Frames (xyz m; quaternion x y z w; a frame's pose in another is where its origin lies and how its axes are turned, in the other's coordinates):
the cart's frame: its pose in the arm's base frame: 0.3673 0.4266 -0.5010 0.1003 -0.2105 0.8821 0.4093
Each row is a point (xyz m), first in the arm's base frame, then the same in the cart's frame.
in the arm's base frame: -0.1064 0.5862 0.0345
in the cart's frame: 0.6010 0.1152 0.4027
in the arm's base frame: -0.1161 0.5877 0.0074
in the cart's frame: 0.5988 0.1296 0.3778
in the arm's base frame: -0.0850 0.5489 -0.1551
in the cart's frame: 0.4956 0.1752 0.2507
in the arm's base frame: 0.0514 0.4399 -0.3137
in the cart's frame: 0.2782 0.1796 0.1594
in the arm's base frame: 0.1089 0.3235 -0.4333
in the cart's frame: 0.1202 0.2373 0.1059
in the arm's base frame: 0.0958 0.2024 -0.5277
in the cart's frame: 0.0133 0.3444 0.0766
